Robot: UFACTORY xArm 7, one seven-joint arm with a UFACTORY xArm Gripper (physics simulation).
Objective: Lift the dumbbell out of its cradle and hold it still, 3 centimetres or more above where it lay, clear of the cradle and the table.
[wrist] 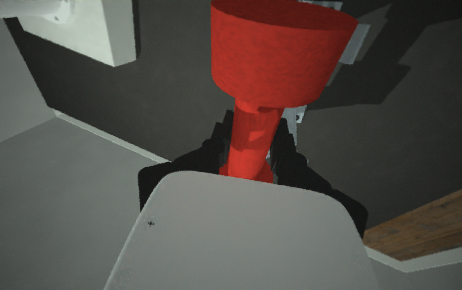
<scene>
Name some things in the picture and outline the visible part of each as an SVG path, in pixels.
My gripper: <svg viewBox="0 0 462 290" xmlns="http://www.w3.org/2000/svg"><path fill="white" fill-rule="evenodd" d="M104 290L380 290L362 242L368 218L367 209L361 203L339 190L332 189L328 181L307 166L306 157L296 151L293 134L289 133L286 118L281 118L270 146L270 170L273 172L273 176L278 177L277 184L219 175L219 168L226 164L229 153L234 116L233 110L226 110L223 123L216 122L211 139L205 140L201 148L176 158L174 162L169 161L145 167L139 171L138 187L141 213Z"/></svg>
A red dumbbell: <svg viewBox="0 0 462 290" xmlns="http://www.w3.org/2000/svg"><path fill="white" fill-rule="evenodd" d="M212 0L212 78L221 90L235 98L230 151L226 164L219 168L219 175L273 184L273 172L270 170L270 165L265 159L284 109L304 106L320 97L358 26L358 21L344 12L295 0Z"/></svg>
</scene>
